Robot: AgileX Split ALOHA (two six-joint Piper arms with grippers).
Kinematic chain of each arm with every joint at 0, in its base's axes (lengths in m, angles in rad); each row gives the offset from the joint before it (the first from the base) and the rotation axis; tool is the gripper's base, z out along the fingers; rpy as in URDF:
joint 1: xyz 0 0 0.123 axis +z
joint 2: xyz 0 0 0 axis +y
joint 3: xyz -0.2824 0 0.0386 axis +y
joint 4: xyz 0.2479 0 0.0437 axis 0.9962 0 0.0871
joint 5: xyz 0 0 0 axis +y
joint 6: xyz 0.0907 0 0.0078 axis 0.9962 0 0.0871
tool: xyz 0 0 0 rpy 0 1.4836 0
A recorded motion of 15 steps. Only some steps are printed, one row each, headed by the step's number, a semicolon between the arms.
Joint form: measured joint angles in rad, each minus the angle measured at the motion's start. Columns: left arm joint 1, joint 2, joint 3, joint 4, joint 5, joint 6; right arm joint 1, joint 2, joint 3, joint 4, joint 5, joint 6.
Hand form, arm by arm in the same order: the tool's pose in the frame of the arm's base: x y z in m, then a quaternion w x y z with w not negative. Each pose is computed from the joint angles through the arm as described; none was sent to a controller.
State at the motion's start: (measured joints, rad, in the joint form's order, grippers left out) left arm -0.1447 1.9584 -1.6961 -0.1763 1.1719 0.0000; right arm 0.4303 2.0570 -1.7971 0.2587 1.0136 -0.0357
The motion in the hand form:
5: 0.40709 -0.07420 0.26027 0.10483 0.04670 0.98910 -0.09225; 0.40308 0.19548 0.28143 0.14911 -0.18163 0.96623 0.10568
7: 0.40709 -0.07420 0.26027 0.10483 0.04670 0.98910 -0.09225; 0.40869 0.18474 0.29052 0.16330 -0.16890 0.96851 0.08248
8: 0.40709 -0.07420 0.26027 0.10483 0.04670 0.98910 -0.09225; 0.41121 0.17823 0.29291 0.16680 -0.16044 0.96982 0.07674
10: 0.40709 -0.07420 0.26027 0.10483 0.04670 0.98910 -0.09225; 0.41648 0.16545 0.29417 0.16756 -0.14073 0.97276 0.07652
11: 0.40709 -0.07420 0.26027 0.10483 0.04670 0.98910 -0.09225; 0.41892 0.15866 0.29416 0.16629 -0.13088 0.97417 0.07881
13: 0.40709 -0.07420 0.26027 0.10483 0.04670 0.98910 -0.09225; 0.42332 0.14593 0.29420 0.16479 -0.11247 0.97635 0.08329
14: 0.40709 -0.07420 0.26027 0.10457 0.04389 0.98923 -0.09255; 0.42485 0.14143 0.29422 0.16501 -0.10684 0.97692 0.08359
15: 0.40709 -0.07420 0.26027 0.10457 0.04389 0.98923 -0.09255; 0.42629 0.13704 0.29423 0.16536 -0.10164 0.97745 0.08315
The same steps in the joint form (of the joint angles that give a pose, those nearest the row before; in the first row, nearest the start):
5: 0.0000 0.0000 0.0000 0.0000 0.0000 0.0000; -0.0057 0.0000 -0.1323 -0.1154 0.1766 0.0582
7: 0.0000 0.0000 0.0000 0.0000 0.0000 0.0000; -0.0226 -0.0011 -0.1666 -0.1699 0.1946 0.0816
8: 0.0000 0.0000 0.0000 0.0000 0.0000 0.0000; -0.0359 -0.0032 -0.1725 -0.1817 0.1986 0.0883
10: 0.0000 0.0000 0.0000 0.0000 0.0000 0.0000; -0.0674 -0.0030 -0.1776 -0.1784 0.2030 0.0971
11: 0.0000 0.0000 0.0000 0.0000 0.0000 0.0000; -0.0851 -0.0031 -0.1776 -0.1704 0.2052 0.0984
13: 0.0000 0.0000 0.0000 0.0000 0.0000 0.0000; -0.1181 -0.0030 -0.1776 -0.1553 0.2078 0.1007
14: 0.0000 0.0000 0.0000 0.0000 0.0000 -0.0057; -0.1291 -0.0030 -0.1776 -0.1528 0.2078 0.1007
15: 0.0000 0.0000 0.0000 0.0000 0.0000 -0.0057; -0.1396 -0.0030 -0.1776 -0.1519 0.2078 0.1007

